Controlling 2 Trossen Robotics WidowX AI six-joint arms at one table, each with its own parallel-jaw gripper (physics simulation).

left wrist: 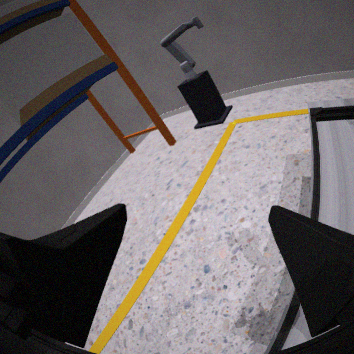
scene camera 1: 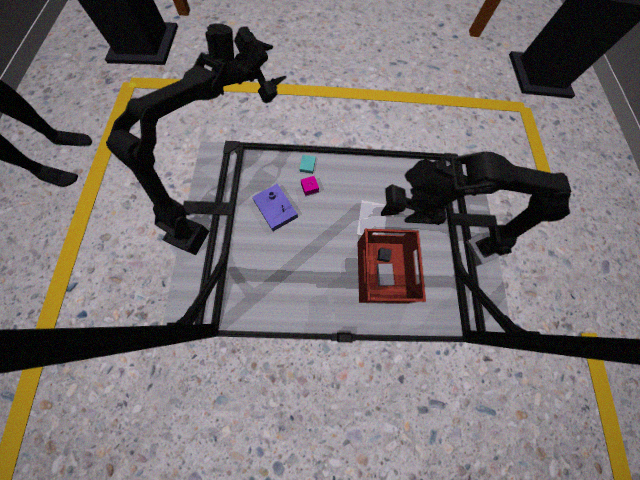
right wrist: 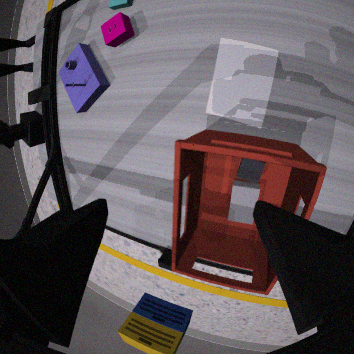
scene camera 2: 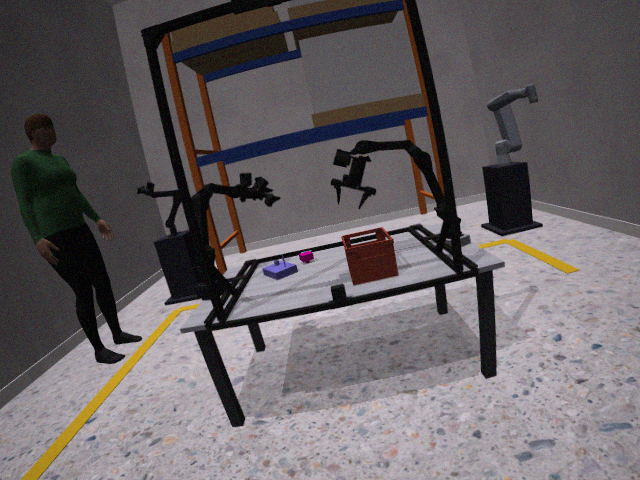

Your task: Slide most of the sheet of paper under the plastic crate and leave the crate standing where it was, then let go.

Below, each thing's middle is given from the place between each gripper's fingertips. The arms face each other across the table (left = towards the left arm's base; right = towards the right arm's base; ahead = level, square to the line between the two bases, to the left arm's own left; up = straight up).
The red plastic crate [scene camera 1: 405,290] lies 10 cm behind my right hand, 4 cm to the right of it and 19 cm below it. Round my right hand: white sheet of paper [scene camera 1: 370,217]: 10 cm ahead, 1 cm to the right, 26 cm below.
I see my left gripper 36 cm past the white sheet of paper, 36 cm to the left of it and 34 cm above it. The rest, counted from my left hand: red plastic crate (57 cm behind, 38 cm to the right, 27 cm below).
